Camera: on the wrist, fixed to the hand. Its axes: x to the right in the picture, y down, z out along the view.
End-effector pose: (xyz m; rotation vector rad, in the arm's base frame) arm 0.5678 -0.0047 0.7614 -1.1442 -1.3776 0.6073
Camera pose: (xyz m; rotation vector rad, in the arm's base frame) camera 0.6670 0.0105 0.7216 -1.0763 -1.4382 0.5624
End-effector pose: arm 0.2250 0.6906 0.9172 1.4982 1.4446 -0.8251
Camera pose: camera 0.2849 0.7749 0.9484 1.4316 1.4983 -0.8909
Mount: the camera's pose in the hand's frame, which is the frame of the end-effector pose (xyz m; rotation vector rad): 0.0126 0.0682 -0.0828 0.0004 -0.0236 -0.0840
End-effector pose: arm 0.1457 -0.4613 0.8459 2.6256 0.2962 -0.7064
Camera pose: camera 0.2128 -0.4853 0.9271 2.6161 0.4015 -0.7644
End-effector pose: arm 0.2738 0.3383 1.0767 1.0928 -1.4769 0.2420
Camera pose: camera 0.2816 0.4266 1.1384 1.1587 -1.4482 0.1710
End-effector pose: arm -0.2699 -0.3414 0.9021 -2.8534 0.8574 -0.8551
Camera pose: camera -0.3381 -0.3962 0.9654 -2.9116 0.7396 -0.8277
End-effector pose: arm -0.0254 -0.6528 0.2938 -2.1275 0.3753 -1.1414
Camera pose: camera -0.0815 -0.7448 0.2863 -2.1723 0.2772 -1.1621
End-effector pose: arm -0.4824 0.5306 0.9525 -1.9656 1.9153 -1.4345
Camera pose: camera -0.5879 0.5495 0.9658 -2.0767 1.8437 -1.4240
